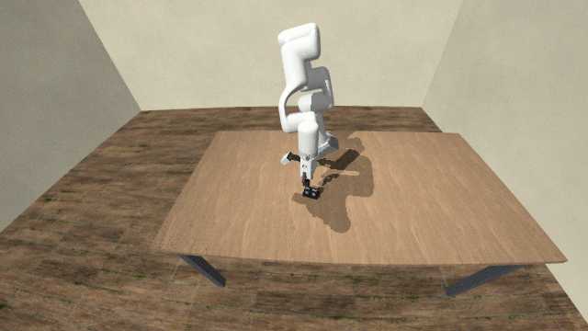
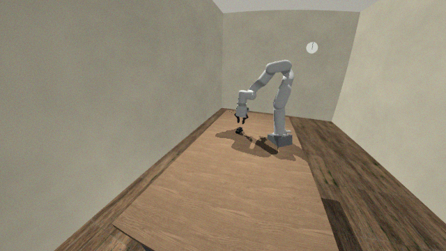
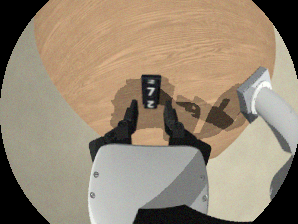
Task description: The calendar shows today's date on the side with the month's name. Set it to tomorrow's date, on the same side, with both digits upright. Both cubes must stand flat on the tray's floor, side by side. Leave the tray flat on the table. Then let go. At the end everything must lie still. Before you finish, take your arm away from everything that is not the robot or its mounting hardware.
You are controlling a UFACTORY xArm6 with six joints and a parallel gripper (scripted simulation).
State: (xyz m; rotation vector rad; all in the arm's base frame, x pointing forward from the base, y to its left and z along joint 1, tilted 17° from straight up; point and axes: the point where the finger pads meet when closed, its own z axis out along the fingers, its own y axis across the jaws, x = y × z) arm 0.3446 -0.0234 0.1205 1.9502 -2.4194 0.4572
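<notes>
Now: the calendar cube 8 cm below my hand, 3 cm to the left of it and 1 cm ahead of it.
</notes>
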